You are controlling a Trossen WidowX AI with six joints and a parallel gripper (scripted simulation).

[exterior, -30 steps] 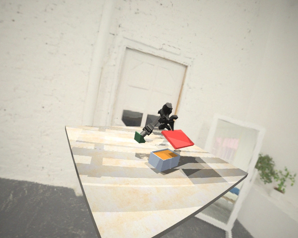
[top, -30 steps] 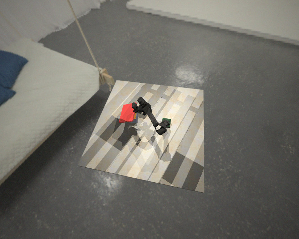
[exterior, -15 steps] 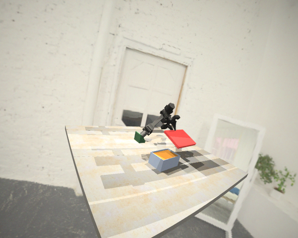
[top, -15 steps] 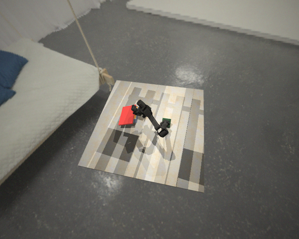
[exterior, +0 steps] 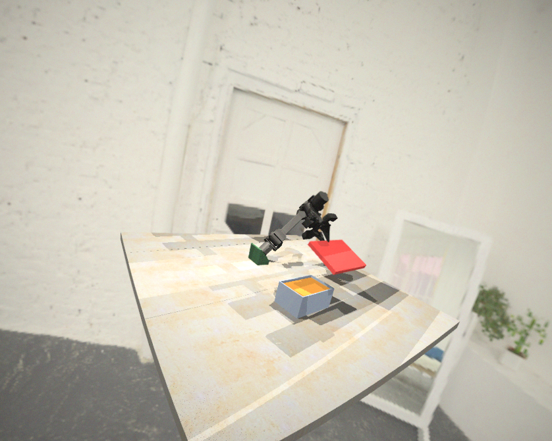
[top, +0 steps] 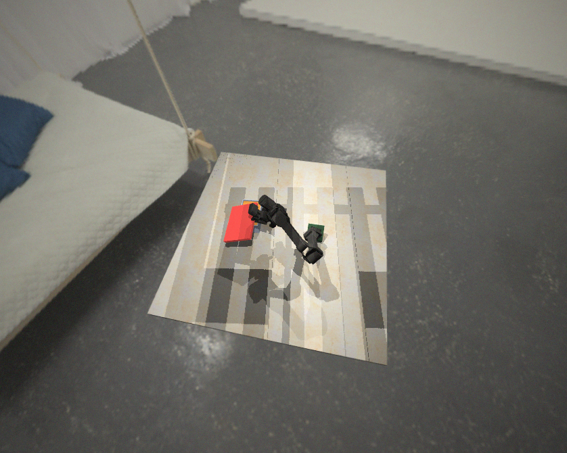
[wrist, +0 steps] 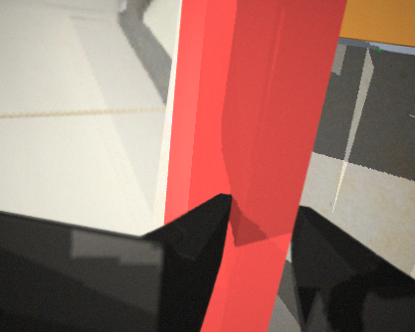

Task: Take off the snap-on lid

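Right now my gripper tip is 70 mm short of the red lid, 20 mm to the right of it and 30 mm above it.
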